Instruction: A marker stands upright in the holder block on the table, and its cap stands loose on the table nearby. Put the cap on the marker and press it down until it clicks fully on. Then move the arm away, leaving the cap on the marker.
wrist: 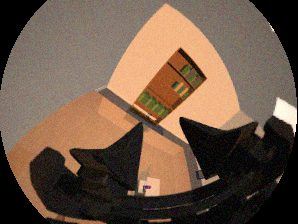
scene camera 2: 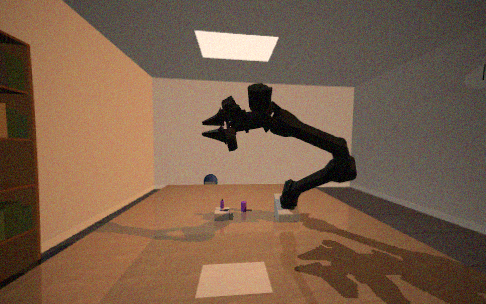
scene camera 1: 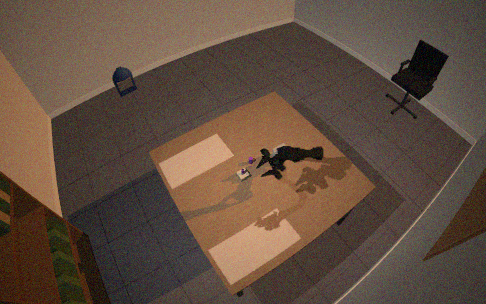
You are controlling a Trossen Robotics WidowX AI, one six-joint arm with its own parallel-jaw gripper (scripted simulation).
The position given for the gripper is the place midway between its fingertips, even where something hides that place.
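Observation:
The gripper (scene camera 2: 202, 128) is in the robot's sight, and the wrist view (wrist: 161, 122) shows the gripper too.

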